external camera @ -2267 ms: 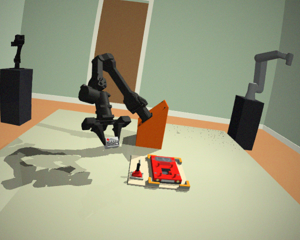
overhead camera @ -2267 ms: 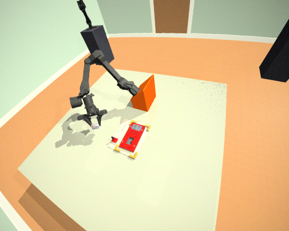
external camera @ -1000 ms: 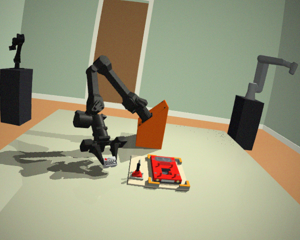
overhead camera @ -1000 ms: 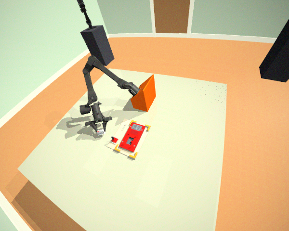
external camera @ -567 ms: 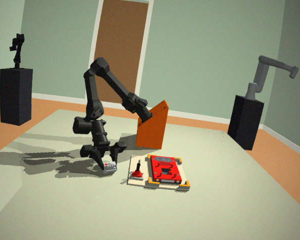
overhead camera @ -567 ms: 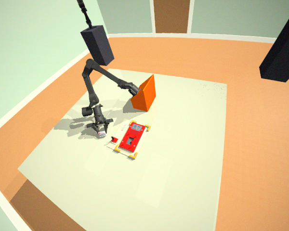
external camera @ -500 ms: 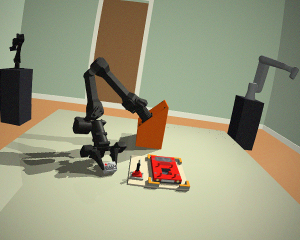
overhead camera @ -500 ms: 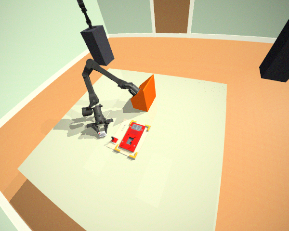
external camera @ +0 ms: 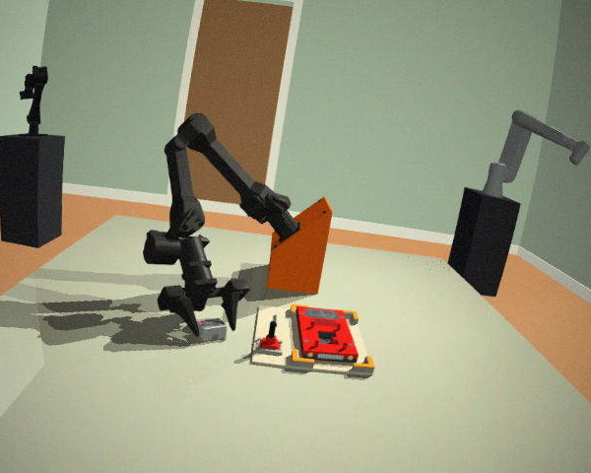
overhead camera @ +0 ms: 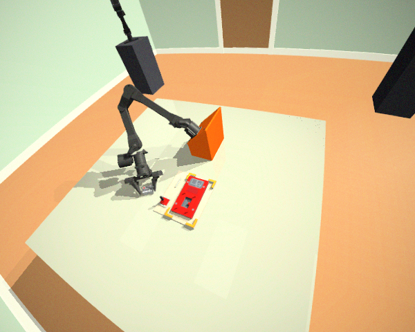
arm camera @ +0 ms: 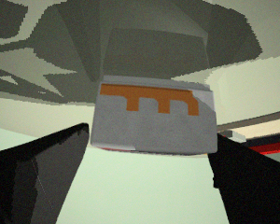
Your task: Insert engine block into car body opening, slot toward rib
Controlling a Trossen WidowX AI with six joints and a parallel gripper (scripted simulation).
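The engine block is 1 cm to the right of my gripper tip, 1 cm below it and 1 cm behind it.
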